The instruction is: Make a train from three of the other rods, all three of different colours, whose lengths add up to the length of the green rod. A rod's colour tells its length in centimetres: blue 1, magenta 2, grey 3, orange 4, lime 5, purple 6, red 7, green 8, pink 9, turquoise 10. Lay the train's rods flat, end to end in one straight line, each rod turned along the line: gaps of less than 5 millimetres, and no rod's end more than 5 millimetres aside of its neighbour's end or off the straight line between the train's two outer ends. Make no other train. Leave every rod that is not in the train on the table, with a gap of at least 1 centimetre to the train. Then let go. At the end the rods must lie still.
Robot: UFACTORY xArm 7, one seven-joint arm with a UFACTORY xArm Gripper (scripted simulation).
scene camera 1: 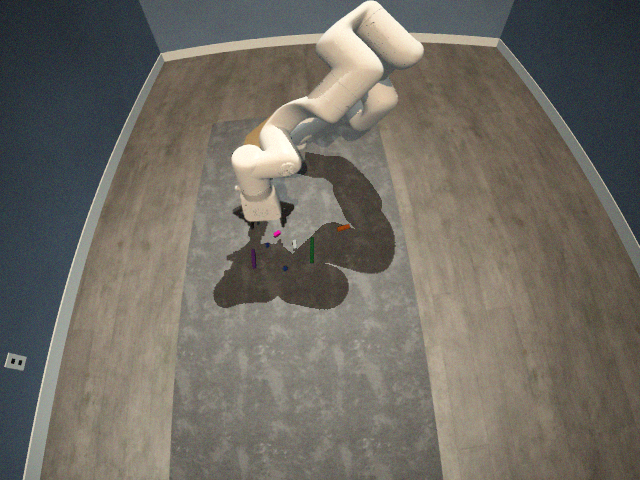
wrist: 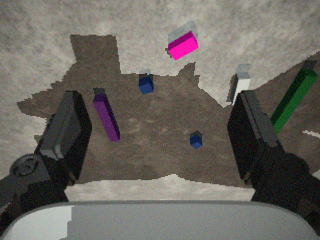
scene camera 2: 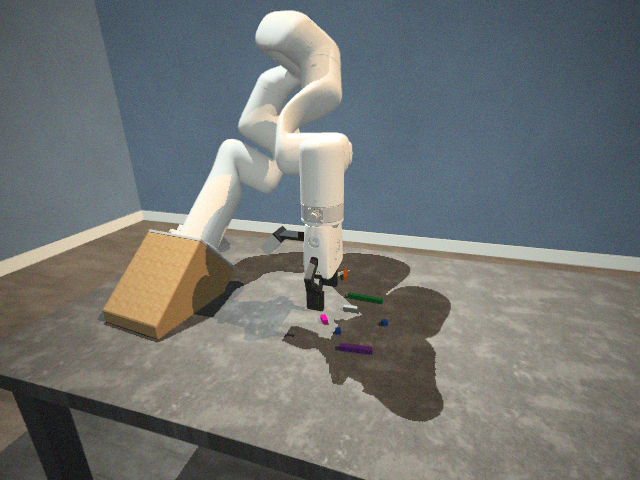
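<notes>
The gripper (scene camera 2: pixel 323 296) appears again as the gripper (scene camera 1: pixel 268 224) and as the gripper (wrist: pixel 159 108), while the scene also contains a green rod (wrist: pixel 296 92).
</notes>
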